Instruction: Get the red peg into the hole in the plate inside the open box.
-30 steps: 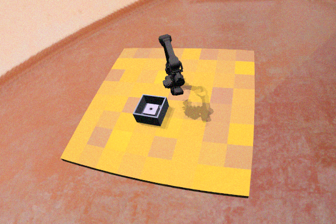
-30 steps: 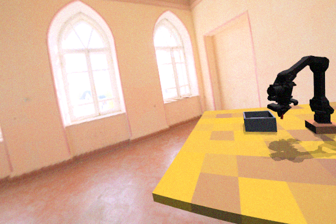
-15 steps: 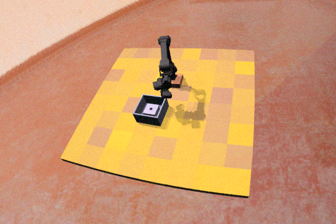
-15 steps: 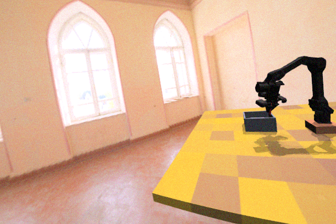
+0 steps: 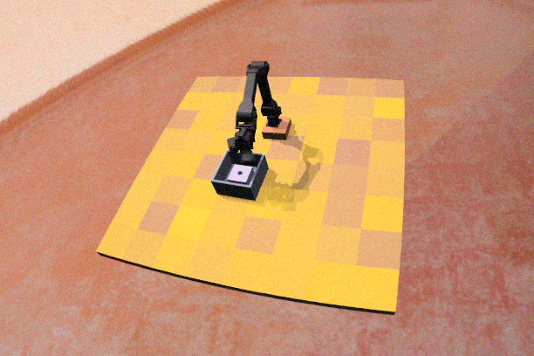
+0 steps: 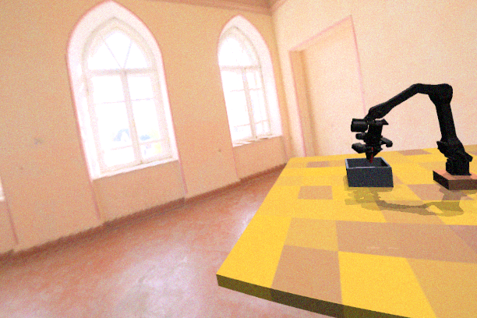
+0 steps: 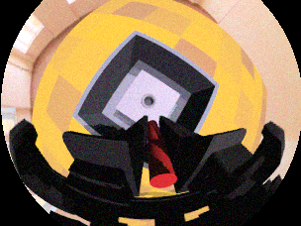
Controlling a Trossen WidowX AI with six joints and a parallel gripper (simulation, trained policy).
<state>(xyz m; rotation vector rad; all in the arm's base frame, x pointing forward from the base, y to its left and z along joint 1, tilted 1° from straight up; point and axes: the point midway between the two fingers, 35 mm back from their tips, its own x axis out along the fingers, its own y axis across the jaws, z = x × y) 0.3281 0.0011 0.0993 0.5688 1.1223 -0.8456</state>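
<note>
Now: gripper tip 1 cm past the red peg, 1 cm to the right of it and 2 cm below it. From my gripper tip the other things lie so: box (2 cm ahead, 2 cm to the right, 9 cm below); pale plate (2 cm ahead, 2 cm to the right, 7 cm below).
</note>
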